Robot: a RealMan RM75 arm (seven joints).
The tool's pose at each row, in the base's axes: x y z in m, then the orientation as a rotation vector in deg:
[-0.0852, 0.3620, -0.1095, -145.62, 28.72, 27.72]
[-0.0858, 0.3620, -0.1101, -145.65, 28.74, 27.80]
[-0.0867, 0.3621, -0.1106, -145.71, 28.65, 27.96]
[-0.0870, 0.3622, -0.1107, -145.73, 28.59, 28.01]
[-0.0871, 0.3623, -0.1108, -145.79, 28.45, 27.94]
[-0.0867, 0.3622, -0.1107, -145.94, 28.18, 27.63]
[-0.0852, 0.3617, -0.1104, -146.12, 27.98, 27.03]
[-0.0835, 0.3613, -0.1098, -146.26, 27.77, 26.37]
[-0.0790, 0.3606, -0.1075, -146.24, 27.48, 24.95]
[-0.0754, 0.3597, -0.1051, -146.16, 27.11, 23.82]
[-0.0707, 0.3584, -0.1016, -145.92, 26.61, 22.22]
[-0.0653, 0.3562, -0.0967, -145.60, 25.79, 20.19]
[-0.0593, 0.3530, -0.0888, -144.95, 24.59, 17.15]
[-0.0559, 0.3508, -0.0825, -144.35, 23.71, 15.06]
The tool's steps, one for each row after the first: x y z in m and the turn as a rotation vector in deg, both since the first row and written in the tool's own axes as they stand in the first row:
[-0.0003, 0.0005, 0.0006, -0.05, -0.04, 0.03]
[-0.0009, 0.0010, 0.0013, -0.15, -0.15, 0.00]
[-0.0011, 0.0011, 0.0015, -0.18, -0.19, -0.03]
[-0.0012, 0.0011, 0.0017, -0.22, -0.15, -0.14]
[-0.0008, 0.0010, 0.0014, -0.27, 0.03, -0.40]
[0.0005, 0.0006, 0.0006, -0.27, 0.44, -0.67]
[0.0018, -0.0001, -0.0005, -0.22, 0.87, -0.96]
[0.0049, -0.0024, -0.0039, 0.19, 1.74, -1.46]
[0.0072, -0.0042, -0.0071, 0.57, 2.39, -1.97]
[0.0102, -0.0066, -0.0118, 1.21, 3.28, -2.66]
[0.0133, -0.0091, -0.0182, 2.02, 4.39, -3.68]
[0.0160, -0.0123, -0.0278, 3.36, 6.03, -5.20]
[0.0169, -0.0145, -0.0349, 4.40, 7.13, -6.29]

